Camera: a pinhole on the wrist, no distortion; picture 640 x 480 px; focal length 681.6 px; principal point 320.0 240.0 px. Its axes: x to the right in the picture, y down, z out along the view. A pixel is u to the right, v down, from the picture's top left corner.
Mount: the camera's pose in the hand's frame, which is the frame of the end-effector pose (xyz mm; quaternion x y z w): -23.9 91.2 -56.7 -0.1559 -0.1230 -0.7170 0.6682
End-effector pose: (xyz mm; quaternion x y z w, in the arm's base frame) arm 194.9 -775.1 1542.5 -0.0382 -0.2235 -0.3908 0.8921
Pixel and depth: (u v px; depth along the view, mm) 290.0 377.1 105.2
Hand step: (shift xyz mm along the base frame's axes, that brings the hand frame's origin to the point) 84.2 99.5 49.7
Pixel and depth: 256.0 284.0 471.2
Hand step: 111.5 277.1 371.2
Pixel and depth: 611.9 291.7 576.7
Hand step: -127.5 168.5 536.1
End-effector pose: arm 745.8 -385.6 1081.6 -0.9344 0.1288 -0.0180 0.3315
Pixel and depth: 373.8 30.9 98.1
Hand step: -70.8 -57.3 -104.3
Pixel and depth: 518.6 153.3 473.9
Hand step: -44.6 171.0 -430.4
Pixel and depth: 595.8 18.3 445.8
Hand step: -121.1 221.5 -393.5
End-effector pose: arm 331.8 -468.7 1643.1 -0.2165 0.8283 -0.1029 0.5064
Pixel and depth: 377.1 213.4 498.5
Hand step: 314.2 245.8 -278.4
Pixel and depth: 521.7 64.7 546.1
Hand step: 467.5 235.0 -191.0
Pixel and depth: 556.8 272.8 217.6
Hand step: 128.0 103.3 -117.3
